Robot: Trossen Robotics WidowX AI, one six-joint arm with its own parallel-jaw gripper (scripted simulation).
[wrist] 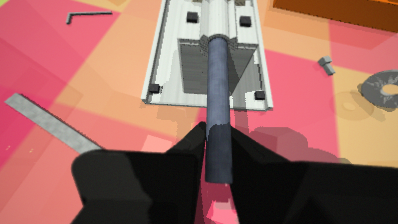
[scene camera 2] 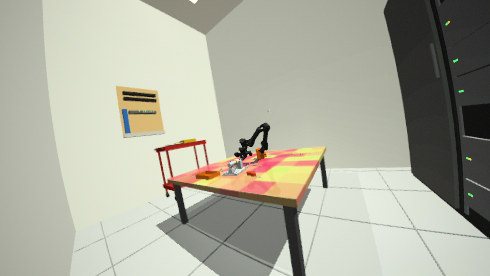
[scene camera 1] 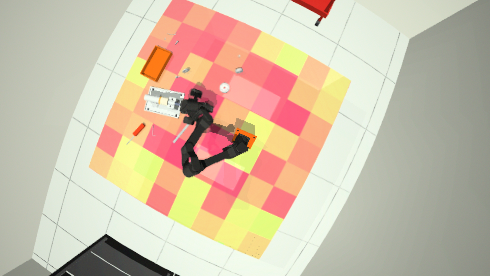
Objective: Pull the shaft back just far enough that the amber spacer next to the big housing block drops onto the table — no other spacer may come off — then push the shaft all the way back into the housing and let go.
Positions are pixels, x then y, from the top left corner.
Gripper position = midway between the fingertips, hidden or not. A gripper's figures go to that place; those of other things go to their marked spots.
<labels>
My gripper (wrist: 212,127) is 0.11 m from the lens. A dark blue-grey shaft (wrist: 218,155) is 0.07 m from the lens. A grey flat bar (wrist: 77,141): 0.20 m from the lens. A housing assembly (wrist: 177,71): 0.19 m from the lens. The marked spots on the dark blue-grey shaft and the housing assembly are 0.14 m apart.
</labels>
